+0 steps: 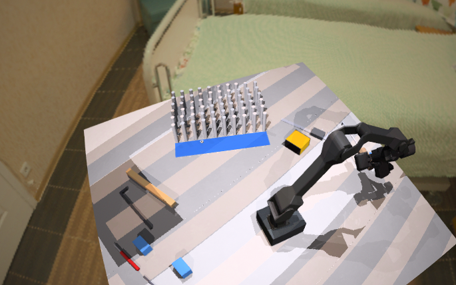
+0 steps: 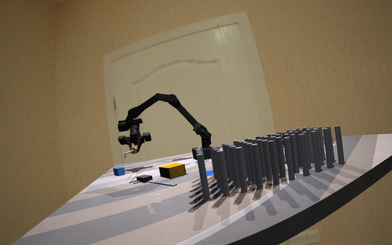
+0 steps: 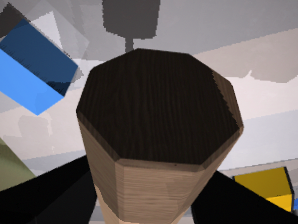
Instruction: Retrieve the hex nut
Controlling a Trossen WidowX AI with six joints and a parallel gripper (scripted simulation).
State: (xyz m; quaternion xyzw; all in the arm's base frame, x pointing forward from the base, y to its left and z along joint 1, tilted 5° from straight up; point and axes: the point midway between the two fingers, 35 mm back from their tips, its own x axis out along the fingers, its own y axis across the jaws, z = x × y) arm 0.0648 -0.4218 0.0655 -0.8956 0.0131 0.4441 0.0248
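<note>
Right now my gripper tip is 100 mm short of the brown-handled tool. Also, from my gripper tip: blue taped strip 490 mm to the left, 360 mm ahead, 110 mm below; then hex nut 570 mm to the left, 400 mm ahead, 110 mm below; then red-handled tool 1000 mm to the left, 110 mm below, 30 mm behind.
</note>
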